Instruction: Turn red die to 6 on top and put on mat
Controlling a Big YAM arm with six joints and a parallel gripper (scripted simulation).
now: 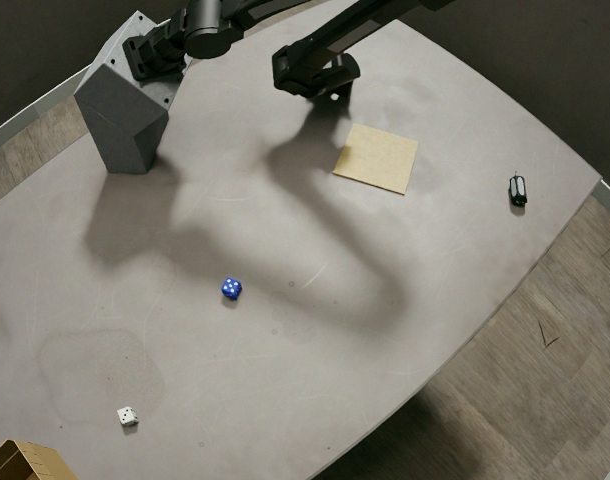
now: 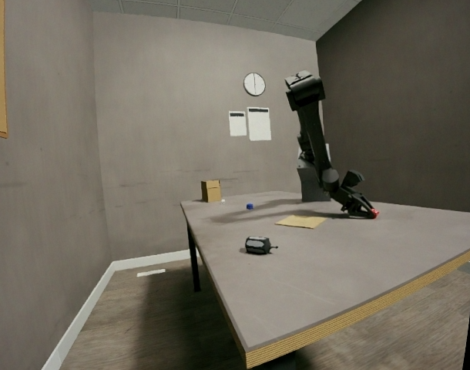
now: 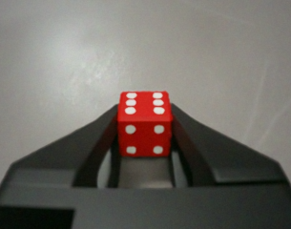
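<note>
Right now the red die is right at my hand. Round my hand: blue die (360 mm ahead, 440 mm to the right); then small black device (440 mm ahead, 140 mm to the left); then tan mat (240 mm ahead, 80 mm to the right, 10 mm below).
</note>
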